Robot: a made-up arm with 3 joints.
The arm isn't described. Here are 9 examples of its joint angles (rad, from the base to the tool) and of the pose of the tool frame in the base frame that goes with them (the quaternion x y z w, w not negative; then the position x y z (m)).
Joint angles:
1: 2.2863 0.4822 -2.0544
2: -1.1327 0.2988 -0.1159
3: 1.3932 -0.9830 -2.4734
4: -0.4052 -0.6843 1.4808
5: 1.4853 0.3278 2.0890
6: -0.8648 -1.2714 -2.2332
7: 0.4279 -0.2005 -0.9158
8: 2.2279 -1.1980 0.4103
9: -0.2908 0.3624 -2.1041
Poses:
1: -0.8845 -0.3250 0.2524 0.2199 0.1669 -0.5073 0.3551
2: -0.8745 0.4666 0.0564 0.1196 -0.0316 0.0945 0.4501
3: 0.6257 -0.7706 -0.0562 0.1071 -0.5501 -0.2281 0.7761
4: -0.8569 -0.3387 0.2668 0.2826 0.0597 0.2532 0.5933
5: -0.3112 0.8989 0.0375 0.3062 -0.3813 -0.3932 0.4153
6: 0.4345 0.8727 0.2221 0.0176 0.2787 0.2291 0.8303
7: -0.9176 0.2868 0.2240 0.1599 -0.4163 -0.1140 0.5353
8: 0.5032 0.6154 -0.5525 0.2505 -0.2340 -0.3737 0.6335
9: -0.5008 0.8067 -0.1186 0.2905 -0.3997 0.1077 0.3846
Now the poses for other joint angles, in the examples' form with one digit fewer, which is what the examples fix.
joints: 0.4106 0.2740 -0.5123
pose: -0.984 -0.082 0.113 0.112 -0.304 -0.176 0.446
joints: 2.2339 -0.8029 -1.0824
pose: 0.901 0.224 -0.313 0.200 -0.111 -0.558 0.685
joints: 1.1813 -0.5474 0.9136
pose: 0.563 0.724 -0.399 0.017 -0.371 -0.124 0.563
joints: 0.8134 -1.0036 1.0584
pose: -0.674 -0.513 0.505 0.169 -0.304 0.080 0.609
